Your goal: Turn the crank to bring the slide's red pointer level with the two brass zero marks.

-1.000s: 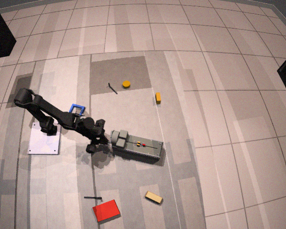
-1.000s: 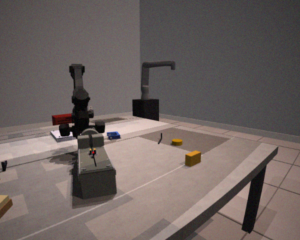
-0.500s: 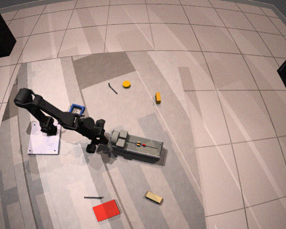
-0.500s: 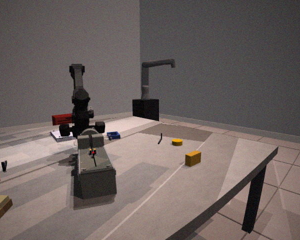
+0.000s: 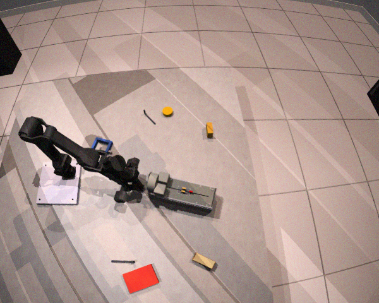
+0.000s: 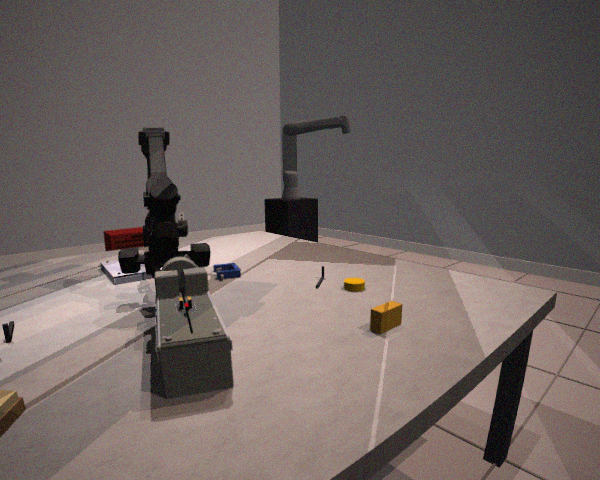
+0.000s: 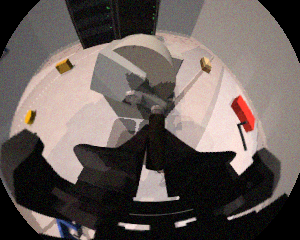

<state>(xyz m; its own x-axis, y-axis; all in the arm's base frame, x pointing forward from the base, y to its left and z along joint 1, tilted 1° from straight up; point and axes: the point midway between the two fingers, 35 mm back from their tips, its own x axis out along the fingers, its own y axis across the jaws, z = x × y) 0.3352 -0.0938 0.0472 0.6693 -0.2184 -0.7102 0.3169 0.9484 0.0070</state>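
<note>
Now: the dark crank handle 20 mm behind my gripper tip, 20 mm above it and 10 mm to the left of it. Round my gripper tip: blue block: 240 mm to the left, 200 mm behind, 40 mm below; red plate: 360 mm to the right, 30 mm below, 30 mm behind; red pointer: 190 mm ahead, 40 mm to the right, 40 mm above.
</note>
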